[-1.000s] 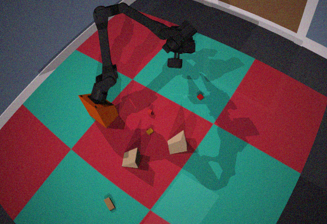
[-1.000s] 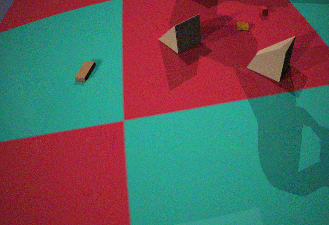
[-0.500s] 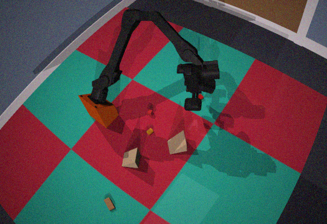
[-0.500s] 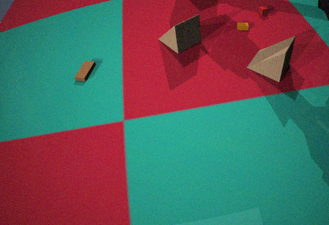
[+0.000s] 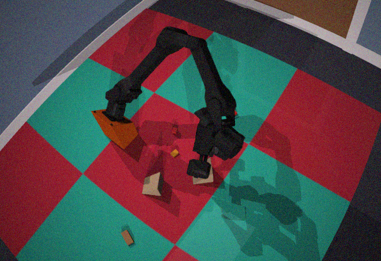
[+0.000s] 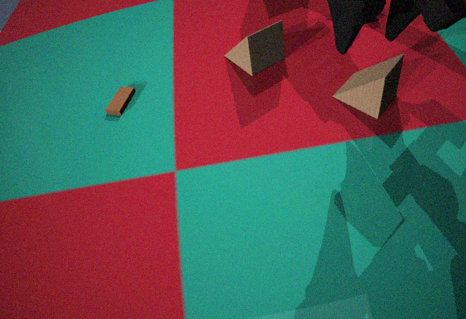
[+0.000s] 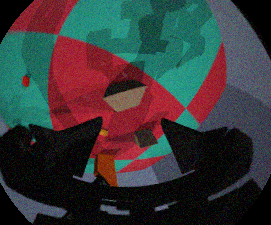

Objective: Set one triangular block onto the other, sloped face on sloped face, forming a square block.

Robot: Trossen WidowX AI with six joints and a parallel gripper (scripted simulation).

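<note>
The yellowish piece lies 120 mm behind my gripper tip and 70 mm below it. The rest, counted from my gripper tip: flat tan piece 320 mm to the right, 70 mm below, 10 mm behind.
</note>
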